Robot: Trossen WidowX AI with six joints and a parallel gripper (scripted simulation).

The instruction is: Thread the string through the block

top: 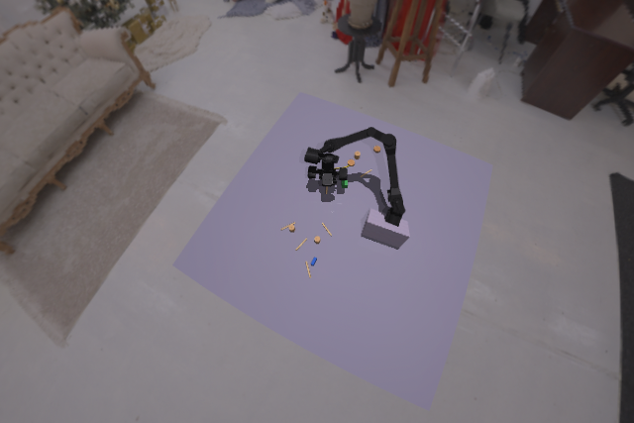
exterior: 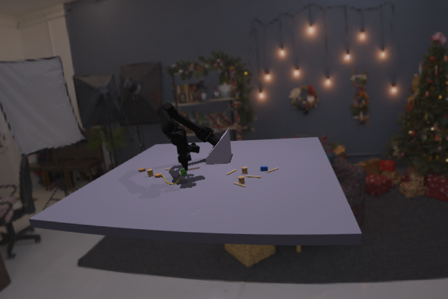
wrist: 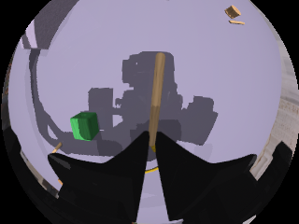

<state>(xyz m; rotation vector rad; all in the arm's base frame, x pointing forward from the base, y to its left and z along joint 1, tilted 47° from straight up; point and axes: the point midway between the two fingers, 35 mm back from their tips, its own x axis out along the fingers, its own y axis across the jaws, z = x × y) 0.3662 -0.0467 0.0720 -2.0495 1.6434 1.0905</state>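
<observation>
My gripper tip is now 6 cm past the round wooden button, 19 cm to the left of it and 5 cm above it. Also, from my gripper tip: round piece (16 cm behind, 34 cm to the right, 5 cm below); then green block (8 cm behind, 5 cm to the right, 4 cm below); then thin wooden stick (1 cm behind, 1 cm to the left).
</observation>
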